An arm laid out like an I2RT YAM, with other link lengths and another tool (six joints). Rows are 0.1 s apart.
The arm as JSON. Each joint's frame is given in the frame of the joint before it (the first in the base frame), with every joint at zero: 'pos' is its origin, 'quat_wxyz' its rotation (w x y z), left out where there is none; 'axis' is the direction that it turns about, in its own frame. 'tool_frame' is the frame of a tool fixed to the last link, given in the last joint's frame.
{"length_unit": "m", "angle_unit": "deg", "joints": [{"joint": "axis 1", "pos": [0.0, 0.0, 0.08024], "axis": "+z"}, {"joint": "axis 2", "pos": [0.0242, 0.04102, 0.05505], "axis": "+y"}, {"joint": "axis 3", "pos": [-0.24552, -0.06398, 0.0], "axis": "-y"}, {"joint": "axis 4", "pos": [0.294, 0.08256, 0.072], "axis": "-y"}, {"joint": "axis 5", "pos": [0.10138, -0.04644, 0.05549], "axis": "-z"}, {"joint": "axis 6", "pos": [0.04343, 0.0, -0.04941], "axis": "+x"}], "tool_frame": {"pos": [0.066, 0.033, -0.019], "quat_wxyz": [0.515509, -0.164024, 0.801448, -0.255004]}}
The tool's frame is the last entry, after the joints.
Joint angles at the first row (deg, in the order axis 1, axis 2, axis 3, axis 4, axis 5, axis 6):
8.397 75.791 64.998 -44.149 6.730 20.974
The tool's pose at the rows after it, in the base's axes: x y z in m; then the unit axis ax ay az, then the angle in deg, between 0 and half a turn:
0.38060 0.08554 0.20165 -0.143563 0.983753 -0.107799 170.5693
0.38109 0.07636 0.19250 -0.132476 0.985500 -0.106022 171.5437
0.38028 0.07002 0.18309 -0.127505 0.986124 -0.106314 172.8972
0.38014 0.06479 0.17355 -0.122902 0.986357 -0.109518 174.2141
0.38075 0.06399 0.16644 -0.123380 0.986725 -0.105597 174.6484
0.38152 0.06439 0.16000 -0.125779 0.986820 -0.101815 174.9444
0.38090 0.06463 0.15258 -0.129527 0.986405 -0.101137 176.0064
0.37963 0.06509 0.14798 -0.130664 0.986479 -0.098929 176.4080
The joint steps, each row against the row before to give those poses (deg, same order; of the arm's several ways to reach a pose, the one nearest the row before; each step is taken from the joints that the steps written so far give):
-1.284 0.363 -1.550 0.941 -0.043 -0.229
-1.439 0.273 -1.202 0.623 -0.278 0.089
-0.949 0.537 -0.855 0.133 -0.087 -0.224
-0.670 0.779 -0.685 0.254 0.349 -0.197
-0.277 0.588 -0.729 0.859 -0.517 -0.044
-0.101 0.618 -0.618 0.897 -0.528 -0.109
0.003 0.899 -0.270 0.094 -0.150 -0.287
0.011 0.177 -0.599 0.345 -0.234 0.033

